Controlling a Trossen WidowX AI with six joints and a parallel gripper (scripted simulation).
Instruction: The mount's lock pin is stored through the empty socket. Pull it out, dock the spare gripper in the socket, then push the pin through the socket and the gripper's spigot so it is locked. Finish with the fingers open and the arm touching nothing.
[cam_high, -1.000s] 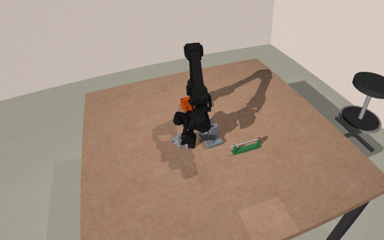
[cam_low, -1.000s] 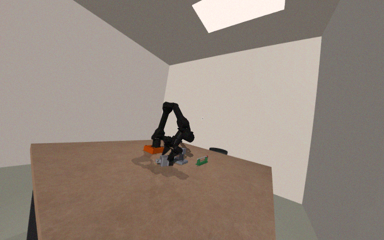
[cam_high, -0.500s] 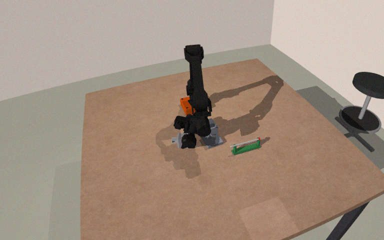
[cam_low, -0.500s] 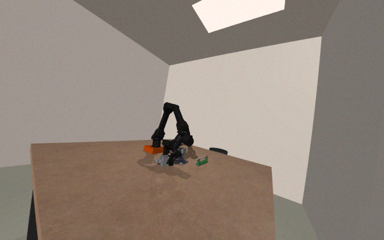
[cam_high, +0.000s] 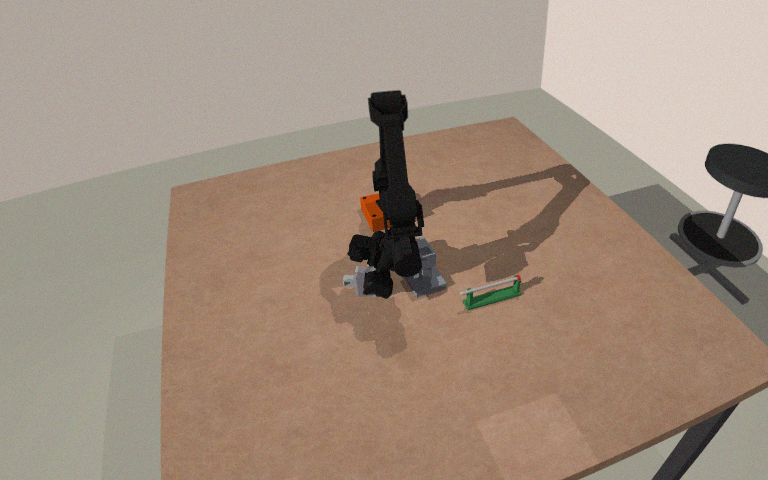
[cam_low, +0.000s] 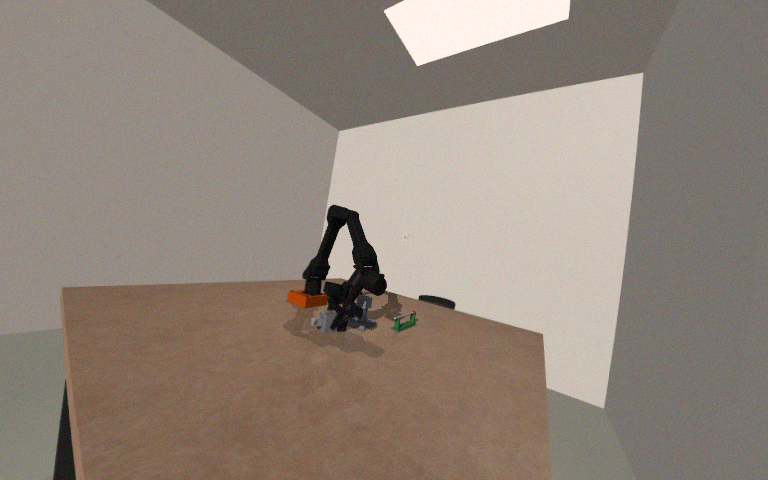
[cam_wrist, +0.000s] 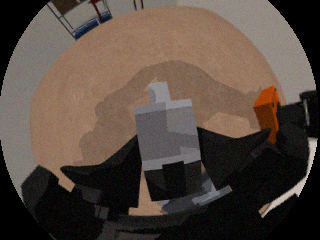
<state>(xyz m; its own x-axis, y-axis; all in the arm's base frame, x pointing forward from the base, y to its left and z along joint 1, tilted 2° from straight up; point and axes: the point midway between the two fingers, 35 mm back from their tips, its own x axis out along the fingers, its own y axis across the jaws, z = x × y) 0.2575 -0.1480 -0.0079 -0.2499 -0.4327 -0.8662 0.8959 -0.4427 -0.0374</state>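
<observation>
Now: gripper tip 140 mm to the right of the grey mount, 40 mm below it and 30 mm short of it. From my gripper tip the other things lie so: spare gripper 10 mm above; green cradle 260 mm to the left, 150 mm ahead, 10 mm above.
</observation>
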